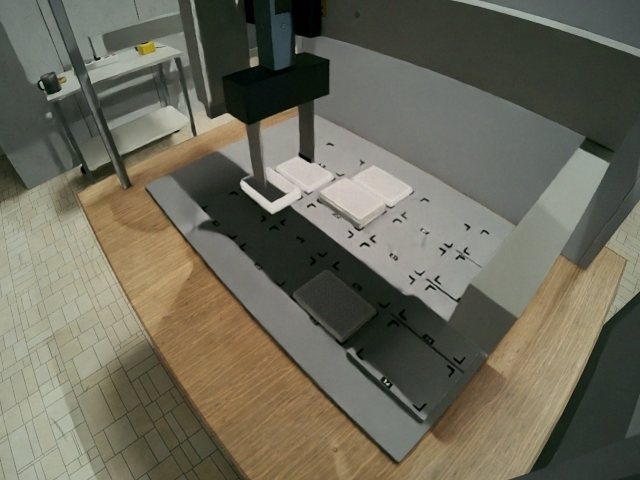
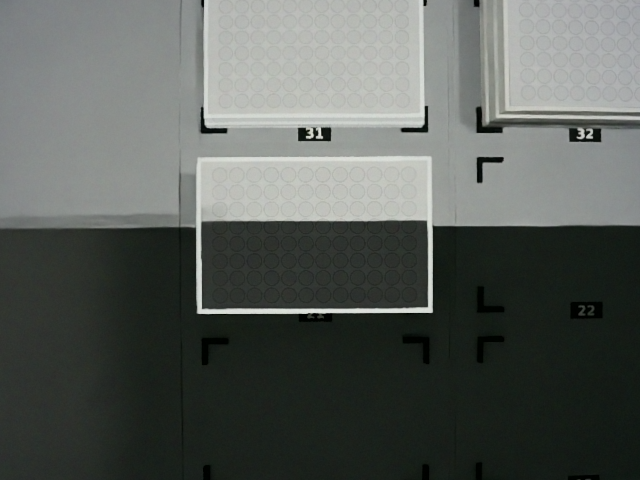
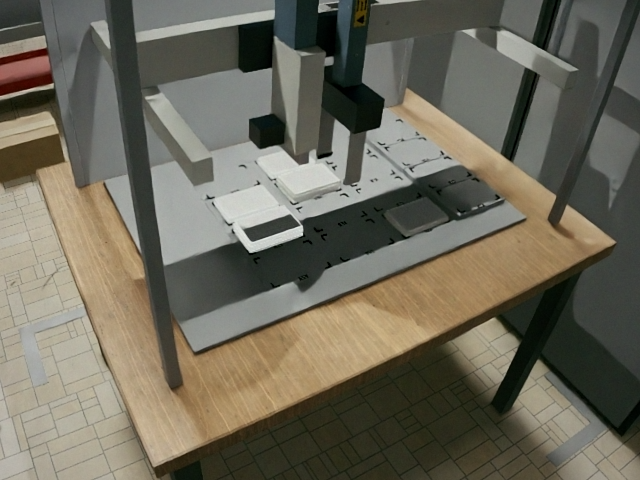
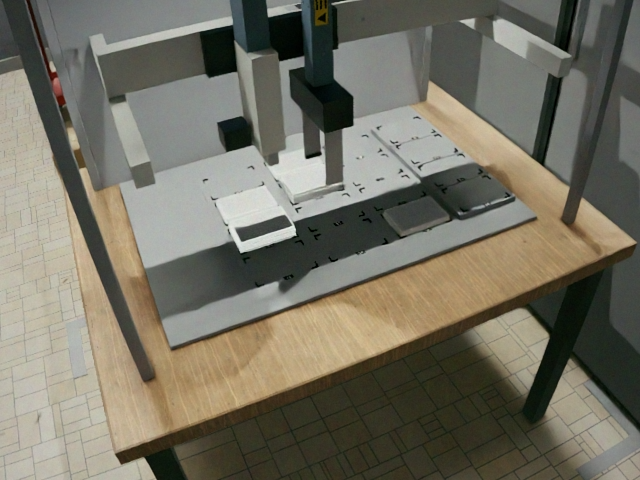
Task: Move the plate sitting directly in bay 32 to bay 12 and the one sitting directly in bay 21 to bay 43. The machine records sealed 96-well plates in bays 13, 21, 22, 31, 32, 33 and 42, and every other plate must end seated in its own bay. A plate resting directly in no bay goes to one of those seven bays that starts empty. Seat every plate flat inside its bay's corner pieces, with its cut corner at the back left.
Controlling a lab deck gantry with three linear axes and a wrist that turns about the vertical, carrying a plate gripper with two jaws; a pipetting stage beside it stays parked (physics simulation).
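Seen in the pictures: gripper, fingertip midpoint: (image 1: 284, 170) (image 3: 337, 169) (image 4: 323, 169); robot's base at its link origin: (image 1: 203, 209) (image 3: 274, 287) (image 4: 258, 286).
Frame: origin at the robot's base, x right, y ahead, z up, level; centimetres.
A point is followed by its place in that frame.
Observation:
My gripper (image 1: 286, 172) {x -10.3, y 19.6, z 15.8 cm} (image 3: 338, 168) {x -10.3, y 19.6, z 15.8 cm} (image 4: 323, 169) {x -10.3, y 19.6, z 15.8 cm} is open, with no plate between its jaws, and hangs above the deck. A white layered stack (image 2: 314, 191) (image 3: 269, 238) {x -11.9, y 5.1, z 1.4 cm} (image 4: 264, 238) {x -11.6, y 5.7, z 1.4 cm} stands at bay 21, half its top in shadow. Behind it a plate (image 1: 303, 173) {x -24.7, y 7.3, z 1.4 cm} (image 2: 314, 56) {x -25.0, y 6.4, z 1.4 cm} (image 3: 245, 202) {x -25.4, y 6.0, z 1.4 cm} lies at bay 31. A stack (image 1: 353, 197) {x -25.9, y 23.1, z 2.7 cm} (image 2: 573, 62) {x -24.2, y 20.4, z 2.7 cm} (image 3: 309, 178) {x -25.5, y 22.9, z 2.7 cm} stands at bay 32. A plate (image 1: 381, 184) {x -35.7, y 23.2, z 1.4 cm} lies at bay 42 behind it. A plate (image 1: 334, 302) {x -4.2, y 39.4, z 1.4 cm} (image 3: 416, 215) {x -3.8, y 38.7, z 1.5 cm} (image 4: 416, 215) {x -3.6, y 38.8, z 1.4 cm} lies at bay 13. Bays 12 and 43 show no plate. Cut corners cannot be made out.
The parked pipetting stage (image 3: 297, 98) (image 4: 258, 98) hangs left of my gripper. A raised strip of bays (image 1: 408, 356) {x -5.6, y 55.2, z 1.4 cm} (image 3: 473, 201) {x -1.9, y 55.1, z 1.4 cm} lies along the deck's right side. Posts (image 3: 147, 232) {x 12.5, y -26.3, z 33.9 cm} (image 4: 87, 232) {x 12.5, y -26.4, z 34.0 cm} and side rails frame the deck. A shadow covers the front bays.

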